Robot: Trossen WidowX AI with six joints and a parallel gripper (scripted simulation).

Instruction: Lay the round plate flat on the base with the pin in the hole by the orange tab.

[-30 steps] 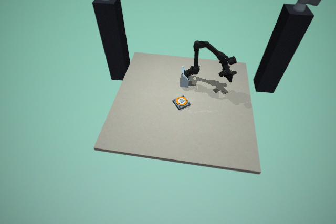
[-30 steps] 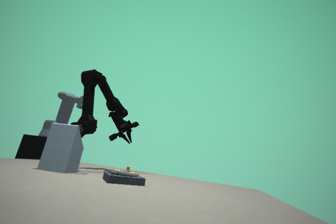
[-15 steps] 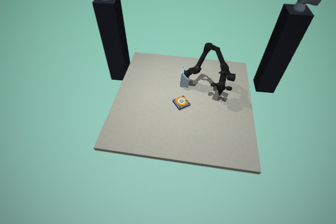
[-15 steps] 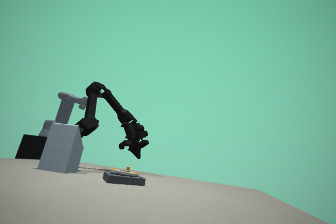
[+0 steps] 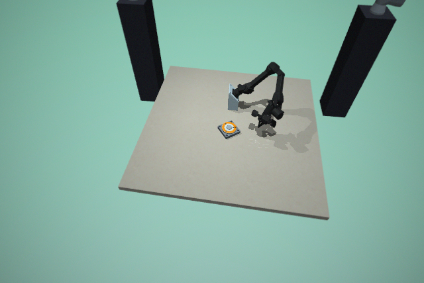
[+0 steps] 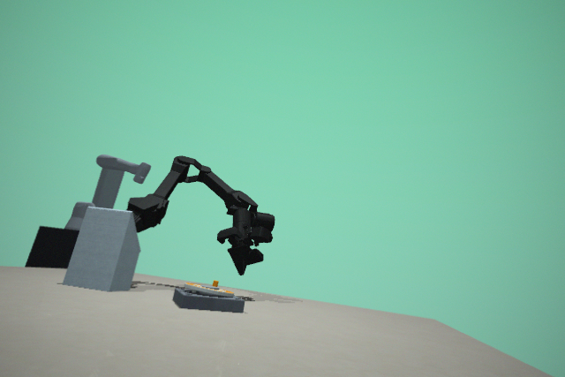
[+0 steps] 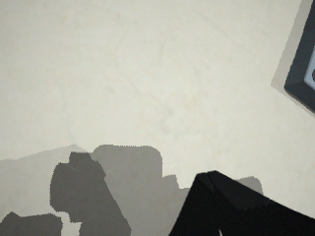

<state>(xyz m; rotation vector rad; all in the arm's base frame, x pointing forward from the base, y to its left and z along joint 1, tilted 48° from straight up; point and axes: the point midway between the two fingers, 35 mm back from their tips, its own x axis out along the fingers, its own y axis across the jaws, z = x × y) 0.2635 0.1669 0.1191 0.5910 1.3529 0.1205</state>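
My gripper tip is 210 mm to the left of the square base and 40 mm above it.
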